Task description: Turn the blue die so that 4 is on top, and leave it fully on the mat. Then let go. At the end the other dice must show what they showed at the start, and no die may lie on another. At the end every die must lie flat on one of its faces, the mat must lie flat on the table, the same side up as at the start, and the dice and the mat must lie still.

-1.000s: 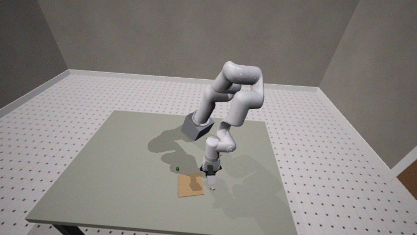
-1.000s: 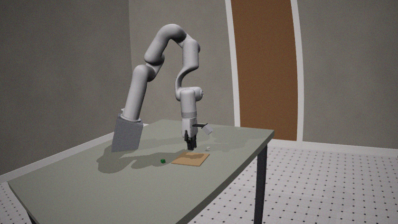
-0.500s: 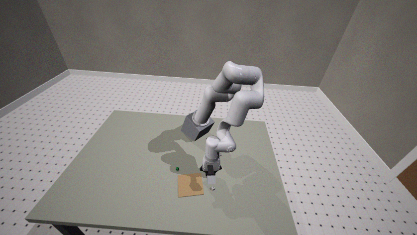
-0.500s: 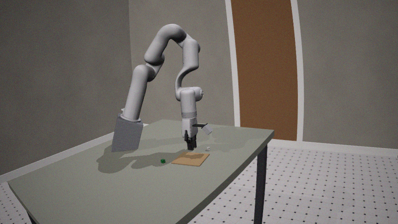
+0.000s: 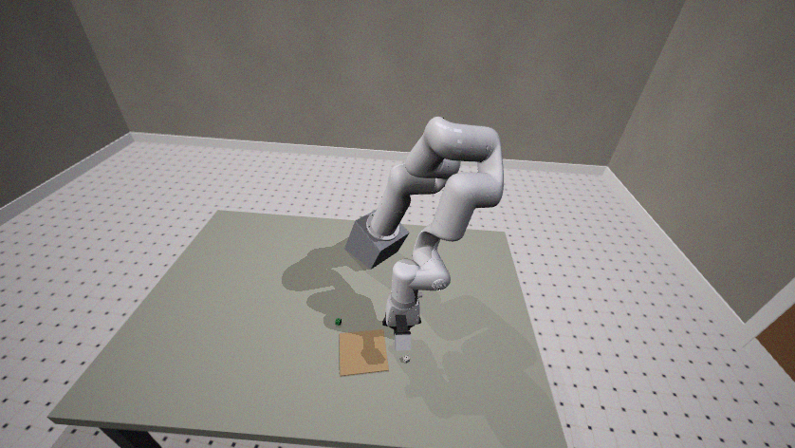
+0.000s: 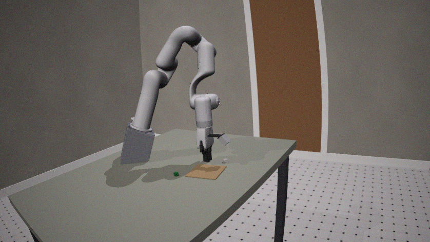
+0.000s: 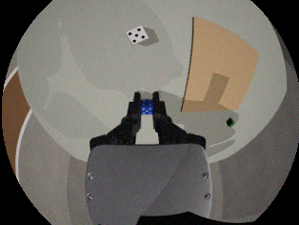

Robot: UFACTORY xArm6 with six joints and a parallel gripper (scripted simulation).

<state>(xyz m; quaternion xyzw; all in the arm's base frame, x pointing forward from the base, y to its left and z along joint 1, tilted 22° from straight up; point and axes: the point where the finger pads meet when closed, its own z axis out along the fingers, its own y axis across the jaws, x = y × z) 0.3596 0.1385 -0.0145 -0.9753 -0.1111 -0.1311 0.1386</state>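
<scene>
Right now my hand is 10 cm to the left of the tan mat, 8 cm short of it and 2 cm above it. The rest, counted from my hand: white die 8 cm ahead, 3 cm to the left, 1 cm below; green die 21 cm to the right, 1 cm below, 1 cm behind; blue die 1 cm below, 1 cm behind.
</scene>
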